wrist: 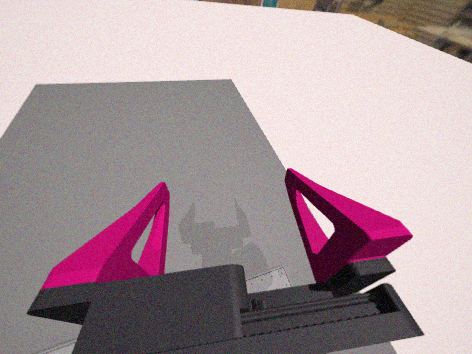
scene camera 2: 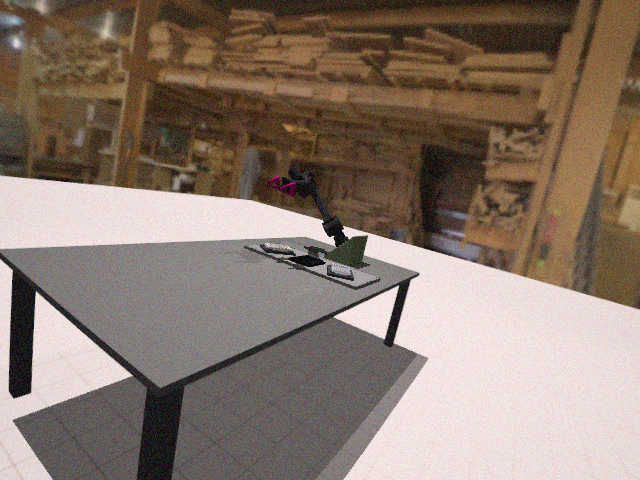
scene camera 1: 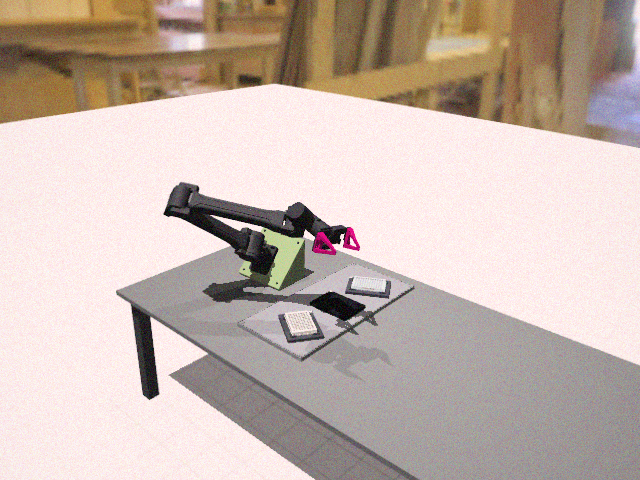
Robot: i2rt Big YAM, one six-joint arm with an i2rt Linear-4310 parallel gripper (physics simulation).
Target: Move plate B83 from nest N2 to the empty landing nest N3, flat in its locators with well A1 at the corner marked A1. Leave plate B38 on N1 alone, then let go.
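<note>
A pale well plate point(scene camera 1: 299, 322) point(scene camera 2: 340, 270) sits in a dark nest at one end of the perforated board point(scene camera 1: 261, 322) point(scene camera 2: 366, 280). A second pale well plate point(scene camera 1: 368, 283) point(scene camera 2: 277, 248) sits in a dark nest at the other end. Between them is an empty black nest point(scene camera 1: 337, 305) point(scene camera 2: 307, 260). Plate and nest labels and the A1 mark are too small to read. My gripper point(scene camera 1: 346, 251) point(scene camera 2: 274, 186) point(wrist: 227, 180) has pink fingers wide open and empty, high above the board and apart from both plates. The plates do not show in the wrist view.
The green mounting bracket point(scene camera 1: 285, 258) point(scene camera 2: 352, 252) of the arm stands beside the board on the grey table point(scene camera 1: 465, 361) point(scene camera 2: 180, 299) point(wrist: 135, 130). A corner of the board shows below the gripper in the wrist view. The gripper's shadow falls on the table.
</note>
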